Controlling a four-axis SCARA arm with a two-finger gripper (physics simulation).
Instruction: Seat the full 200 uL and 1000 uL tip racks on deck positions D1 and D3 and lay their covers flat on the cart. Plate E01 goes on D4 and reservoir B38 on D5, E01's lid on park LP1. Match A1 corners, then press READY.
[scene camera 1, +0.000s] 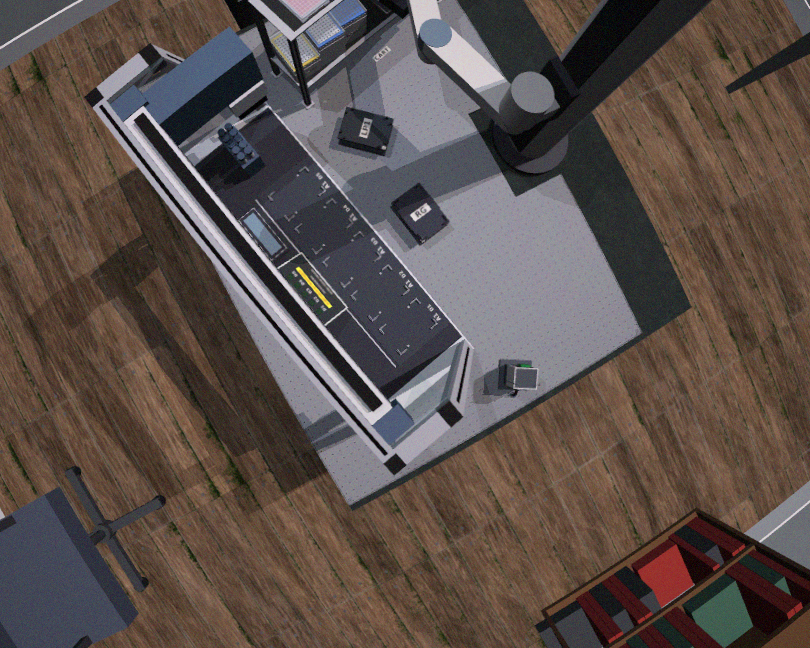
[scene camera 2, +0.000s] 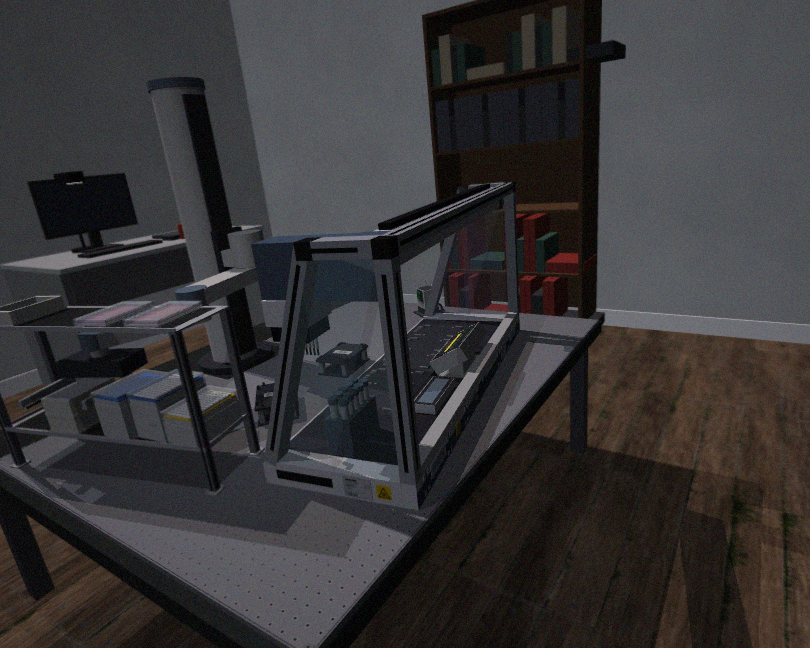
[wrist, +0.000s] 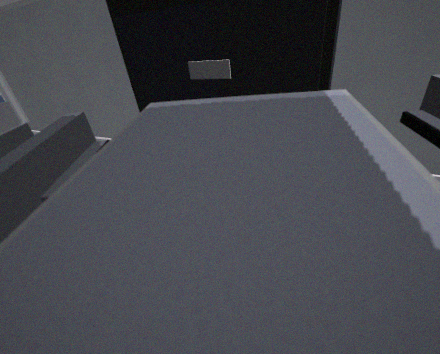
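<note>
My gripper (wrist: 250, 113) is open; in the wrist view its fingers stand left and right of a large plain grey surface very near the camera. In scene camera 2 its dark hand is between the cart's shelves, above the lower one. A yellow-edged rack (scene camera 1: 295, 51) (scene camera 2: 199, 404) and blue-edged racks (scene camera 1: 324, 29) (scene camera 2: 162, 386) stand on the lower shelf of the cart (scene camera 2: 195, 412). Two pink plates (scene camera 2: 112, 313) (scene camera 2: 164, 312) lie on its top shelf. Deck positions D1 (scene camera 1: 408, 326), D3 (scene camera 1: 352, 258), D4 (scene camera 1: 324, 226) and D5 (scene camera 1: 297, 193) are bare. Park LP1 (scene camera 1: 381, 127) carries nothing. Plate labels are unreadable.
The framed enclosure (scene camera 1: 216, 250) (scene camera 2: 391, 364) surrounds the deck. Stand RG (scene camera 1: 420, 228) is beside it. A dark tube block (scene camera 1: 239, 148) (scene camera 2: 347, 412) stands inside. A small device (scene camera 1: 521, 378) (scene camera 2: 424, 298) is at the table's far end. A pale box (scene camera 2: 70, 407) shares the lower shelf.
</note>
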